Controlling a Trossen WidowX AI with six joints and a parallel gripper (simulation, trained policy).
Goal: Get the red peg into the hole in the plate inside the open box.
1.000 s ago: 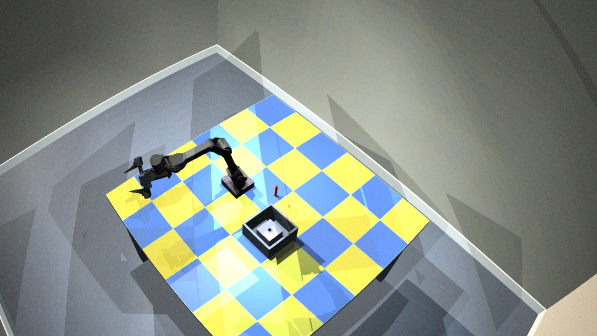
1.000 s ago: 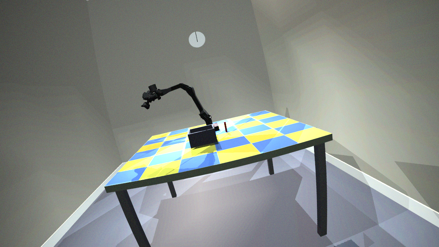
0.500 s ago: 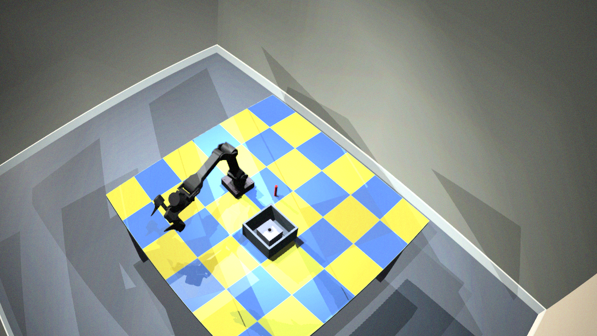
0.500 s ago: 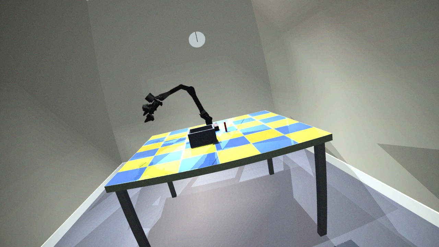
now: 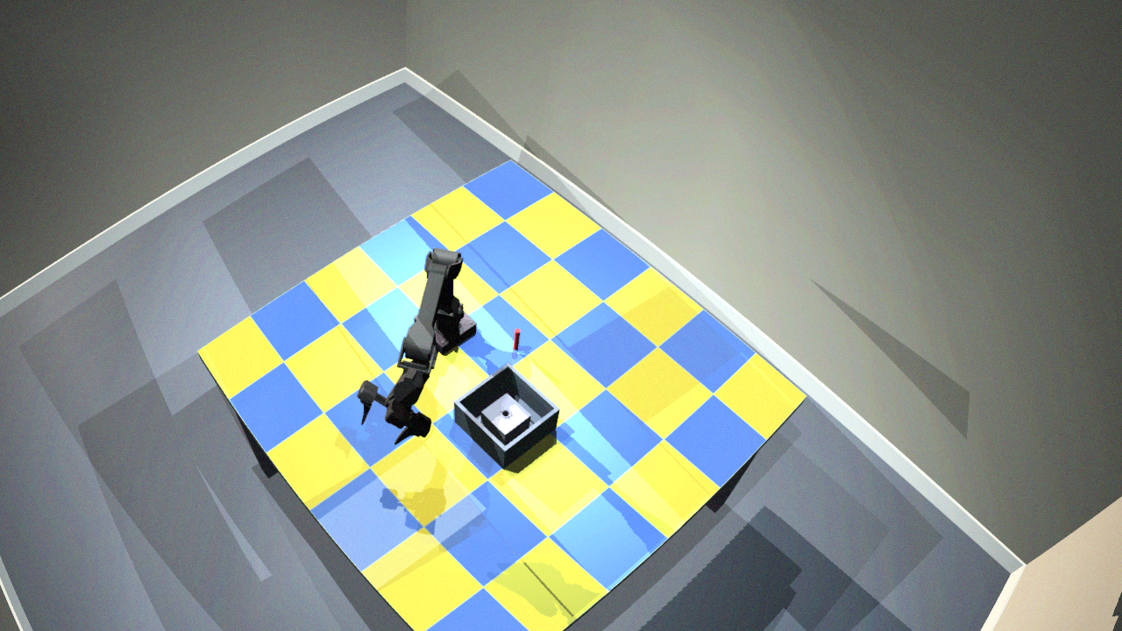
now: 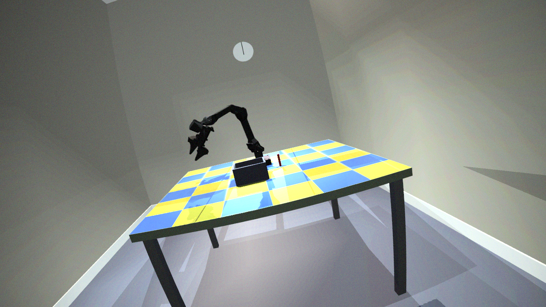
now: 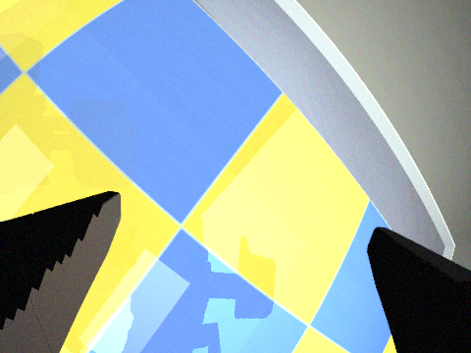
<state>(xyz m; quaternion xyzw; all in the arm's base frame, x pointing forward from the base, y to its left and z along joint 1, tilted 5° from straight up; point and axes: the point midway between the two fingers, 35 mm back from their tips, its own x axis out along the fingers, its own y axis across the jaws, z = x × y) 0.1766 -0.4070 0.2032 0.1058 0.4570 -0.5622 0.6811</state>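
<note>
Now: the red peg 1 cm behind my gripper tip, 54 cm to the left of it and 15 cm below it. Also, from my gripper tip: dark box (13 cm ahead, 33 cm to the left, 17 cm below); pale plate (13 cm ahead, 33 cm to the left, 15 cm below).
</note>
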